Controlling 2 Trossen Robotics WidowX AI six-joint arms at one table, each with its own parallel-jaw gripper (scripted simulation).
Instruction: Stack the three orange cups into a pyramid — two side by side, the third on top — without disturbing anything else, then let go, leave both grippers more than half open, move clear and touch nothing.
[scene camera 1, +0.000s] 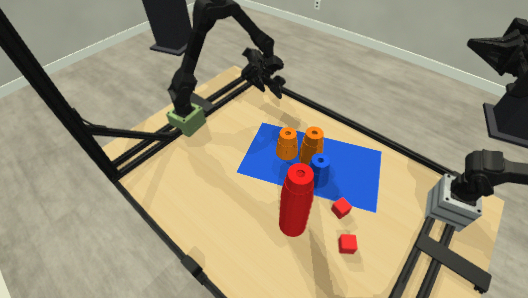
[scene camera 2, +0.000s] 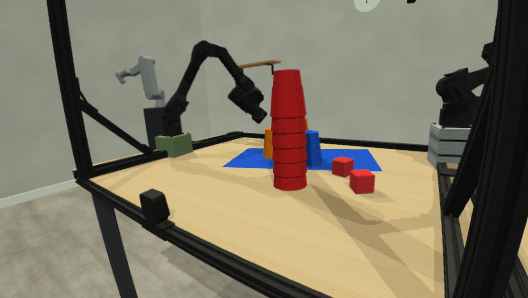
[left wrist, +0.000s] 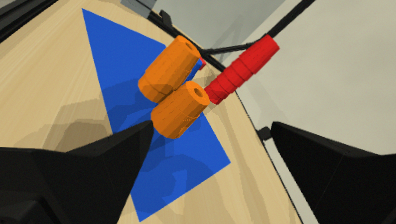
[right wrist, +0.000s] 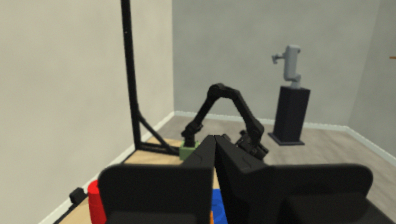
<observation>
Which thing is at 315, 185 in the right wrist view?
The right gripper.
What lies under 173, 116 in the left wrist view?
An orange cup.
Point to the left gripper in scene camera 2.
256, 111
</observation>
